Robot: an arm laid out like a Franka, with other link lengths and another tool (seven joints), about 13 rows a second.
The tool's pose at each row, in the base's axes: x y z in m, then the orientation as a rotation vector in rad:
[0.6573 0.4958 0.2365 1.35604 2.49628 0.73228]
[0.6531 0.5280 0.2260 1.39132 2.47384 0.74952]
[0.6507 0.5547 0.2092 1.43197 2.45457 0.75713]
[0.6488 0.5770 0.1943 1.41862 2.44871 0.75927]
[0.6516 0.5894 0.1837 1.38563 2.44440 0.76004]
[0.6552 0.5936 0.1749 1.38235 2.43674 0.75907]
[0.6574 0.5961 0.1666 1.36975 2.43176 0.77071]
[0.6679 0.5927 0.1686 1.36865 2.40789 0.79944]
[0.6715 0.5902 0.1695 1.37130 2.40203 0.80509]
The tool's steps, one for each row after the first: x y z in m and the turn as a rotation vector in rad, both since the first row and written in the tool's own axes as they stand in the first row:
[0.0285 0.0062 0.0177 -0.01038 -0.00067 0.02887]
[0.0511 0.0079 0.0398 -0.01282 -0.00227 0.05988]
[0.0699 0.0089 0.0590 -0.02068 -0.00835 0.05186]
[0.0780 0.0111 0.0733 -0.03256 -0.01808 0.03003]
[0.0791 0.0111 0.0836 -0.03713 -0.02488 0.02865]
[0.0795 0.0096 0.0924 -0.04872 -0.02503 0.02216]
[0.0709 0.0167 0.0938 -0.07518 -0.02747 0.02830]
[0.0669 0.0186 0.0937 -0.08020 -0.02817 0.03165]

